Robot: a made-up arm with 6 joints.
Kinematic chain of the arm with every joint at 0, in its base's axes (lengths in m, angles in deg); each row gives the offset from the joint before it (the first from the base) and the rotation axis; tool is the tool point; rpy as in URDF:
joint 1: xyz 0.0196 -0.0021 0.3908 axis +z
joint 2: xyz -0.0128 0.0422 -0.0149 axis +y
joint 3: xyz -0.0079 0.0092 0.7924 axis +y
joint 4: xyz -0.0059 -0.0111 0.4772 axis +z
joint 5: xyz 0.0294 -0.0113 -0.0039 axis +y
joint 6: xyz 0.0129 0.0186 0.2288 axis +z
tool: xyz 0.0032 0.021 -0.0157 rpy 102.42 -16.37 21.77
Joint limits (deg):
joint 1: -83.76..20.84
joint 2: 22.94..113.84
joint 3: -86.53..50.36
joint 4: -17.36..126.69
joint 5: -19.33..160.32
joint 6: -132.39..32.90
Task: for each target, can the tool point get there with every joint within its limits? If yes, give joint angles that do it. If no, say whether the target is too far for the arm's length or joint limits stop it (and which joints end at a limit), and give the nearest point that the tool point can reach.
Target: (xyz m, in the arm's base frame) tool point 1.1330 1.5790 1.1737
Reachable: no: too far | nearest point 1.0604 0.6729 0.9811 | short by 0.929 m
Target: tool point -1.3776 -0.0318 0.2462
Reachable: no: joint limits stop it (at a limit: joint 1, joint 2, joint 3, joint 4) | nearest point -0.3231 0.0825 1.2163 | short by 1.437 m
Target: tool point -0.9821 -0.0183 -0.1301
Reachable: no: joint limits stop it (at a limit: joint 1, joint 2, joint 3, joint 4, joint 6) | nearest point 0.0522 -0.6243 -0.3603 | short by 1.221 m
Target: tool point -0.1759 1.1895 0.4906
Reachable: no: joint limits stop it (at a limit: joint 1, joint 3) | nearest point 0.6213 0.4976 0.7159 | short by 1.079 m
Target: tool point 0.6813 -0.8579 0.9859
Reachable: yes | joints -57.13 50.65 -0.40 6.72 92.64 -33.94
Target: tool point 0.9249 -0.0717 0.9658
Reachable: yes | joints -12.85 58.41 -19.48 48.79 144.69 -113.83
